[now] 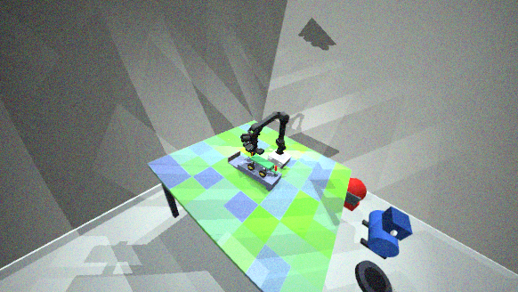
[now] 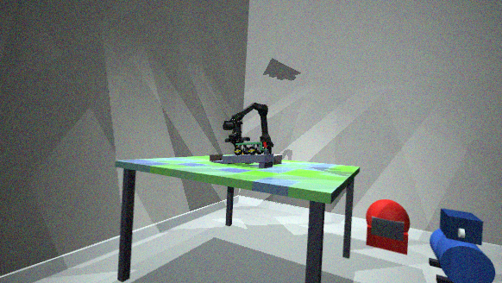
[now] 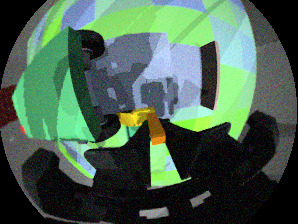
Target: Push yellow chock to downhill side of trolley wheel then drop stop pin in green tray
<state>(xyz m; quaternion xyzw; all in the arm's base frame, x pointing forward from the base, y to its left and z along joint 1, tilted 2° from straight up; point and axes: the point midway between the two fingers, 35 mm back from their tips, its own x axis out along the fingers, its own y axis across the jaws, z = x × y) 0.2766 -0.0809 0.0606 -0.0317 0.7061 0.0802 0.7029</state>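
The red-headed stop pin is 25 cm to the left of my gripper tip and 4 cm above it. The rest, counted from my gripper tip: yellow chock: 2 cm to the left, 1 cm below; then green tray: 9 cm below, 7 cm behind, 1 cm to the left; then grey ramp: 13 cm to the left, 4 cm below, 4 cm ahead.
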